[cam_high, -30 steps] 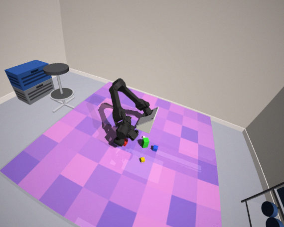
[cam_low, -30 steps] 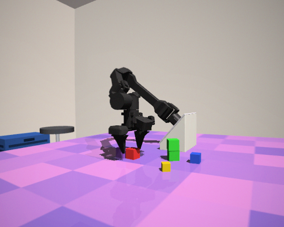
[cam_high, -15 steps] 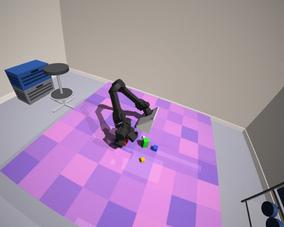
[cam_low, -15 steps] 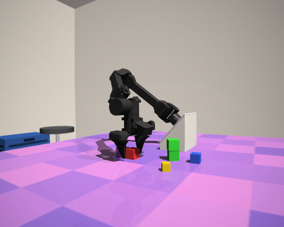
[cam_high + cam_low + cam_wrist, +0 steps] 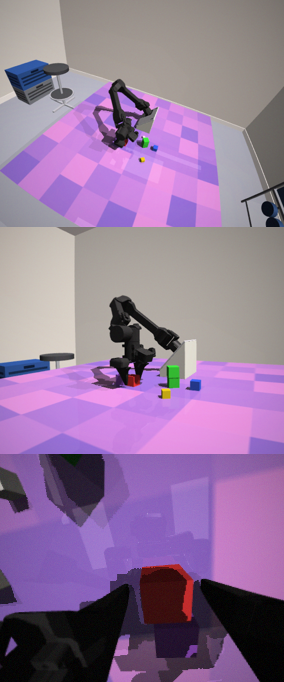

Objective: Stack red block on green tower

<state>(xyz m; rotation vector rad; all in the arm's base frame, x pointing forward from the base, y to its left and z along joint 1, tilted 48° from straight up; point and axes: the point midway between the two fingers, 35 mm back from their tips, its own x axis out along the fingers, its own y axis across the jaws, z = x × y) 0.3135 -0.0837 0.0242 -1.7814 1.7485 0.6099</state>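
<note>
My gripper tip is 1 cm below the red block. Round my gripper tip: yellow block: 17 cm to the left, 7 cm ahead; then purple block: 4 cm to the right, 1 cm above; then small white cube: 12 cm behind, 11 cm to the left.
</note>
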